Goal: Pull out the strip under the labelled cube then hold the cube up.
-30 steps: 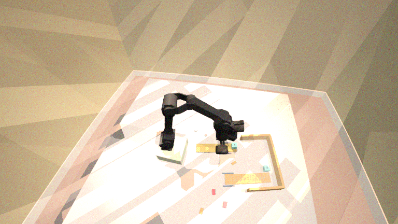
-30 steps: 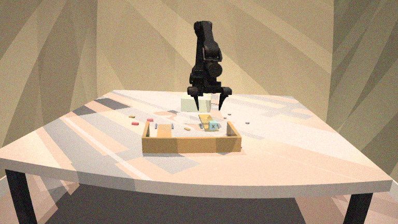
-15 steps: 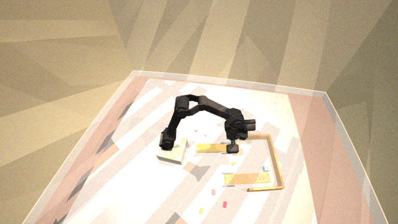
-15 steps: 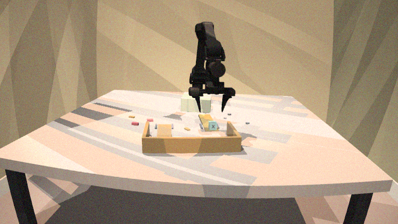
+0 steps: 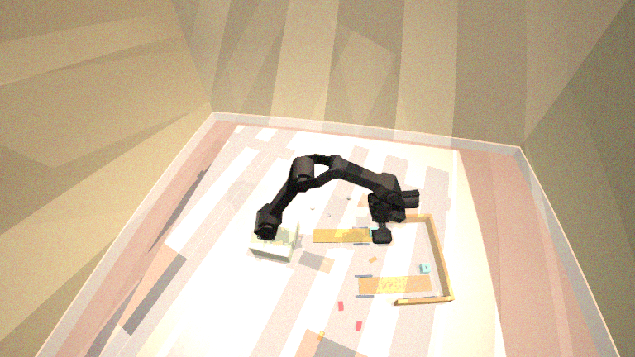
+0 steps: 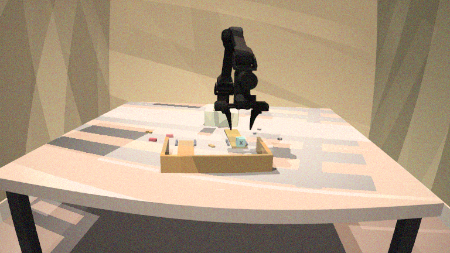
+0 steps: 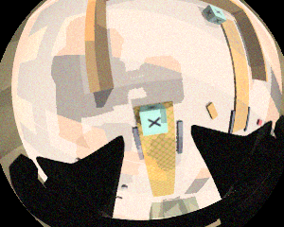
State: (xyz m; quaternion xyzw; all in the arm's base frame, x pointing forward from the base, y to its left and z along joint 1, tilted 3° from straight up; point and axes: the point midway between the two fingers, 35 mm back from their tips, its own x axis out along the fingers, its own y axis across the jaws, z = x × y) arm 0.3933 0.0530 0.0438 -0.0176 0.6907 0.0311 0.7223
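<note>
Now: gripper tip 11 cm past the yellow strip, 1 cm to the left of it and 6 cm above it. Round my gripper tip: orange strip (8 cm ahead, 19 cm to the right, 6 cm below).
</note>
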